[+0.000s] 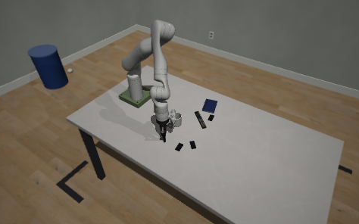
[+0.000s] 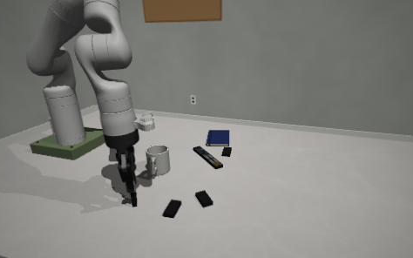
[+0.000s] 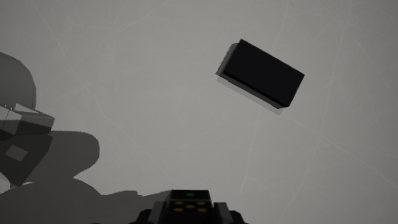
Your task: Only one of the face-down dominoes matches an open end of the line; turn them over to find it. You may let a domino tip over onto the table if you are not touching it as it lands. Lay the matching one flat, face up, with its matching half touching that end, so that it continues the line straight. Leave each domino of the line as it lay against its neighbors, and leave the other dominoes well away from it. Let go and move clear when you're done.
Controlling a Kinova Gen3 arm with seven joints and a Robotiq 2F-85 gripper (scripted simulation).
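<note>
Now: the domino 40 mm below my hand. Also, from my hand: blue book (80 mm ahead, 450 mm to the left, 60 mm below); then white mug (20 mm behind, 160 mm to the left, 30 mm below).
</note>
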